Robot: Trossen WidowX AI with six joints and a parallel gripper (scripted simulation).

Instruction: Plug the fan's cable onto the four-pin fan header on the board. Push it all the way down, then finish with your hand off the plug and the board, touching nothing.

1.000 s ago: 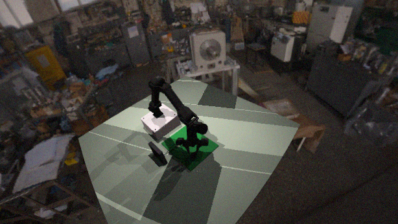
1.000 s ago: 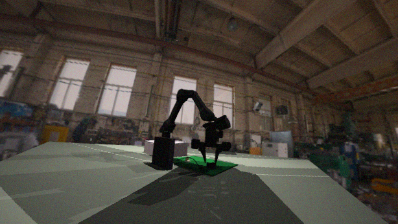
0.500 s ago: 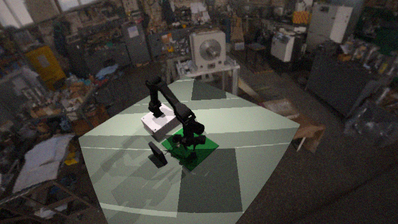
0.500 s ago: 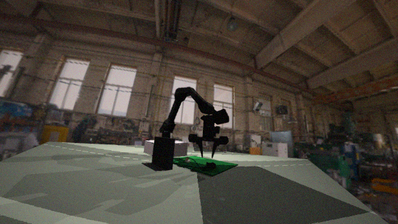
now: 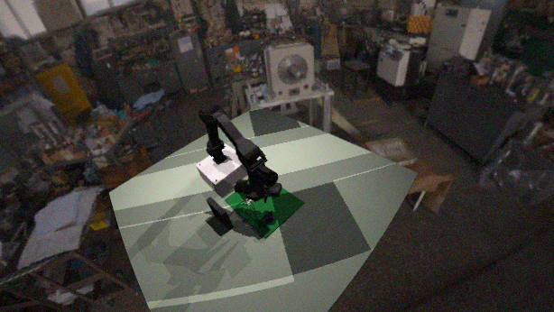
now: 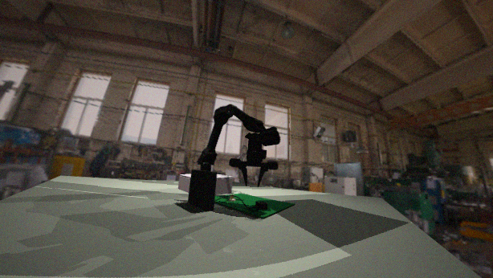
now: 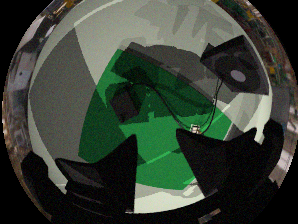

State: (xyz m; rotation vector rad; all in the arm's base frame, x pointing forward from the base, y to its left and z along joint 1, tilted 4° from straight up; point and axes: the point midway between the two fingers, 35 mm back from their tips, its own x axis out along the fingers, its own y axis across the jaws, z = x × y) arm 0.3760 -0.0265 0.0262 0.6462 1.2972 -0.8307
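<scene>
Now: the dark plug 60 mm below my gripper tip and 50 mm ahead of it. The rest, counted from my gripper tip: green board (80 mm below, 40 mm to the left, 40 mm behind); then black fan (150 mm to the right, 90 mm behind, 10 mm below).
</scene>
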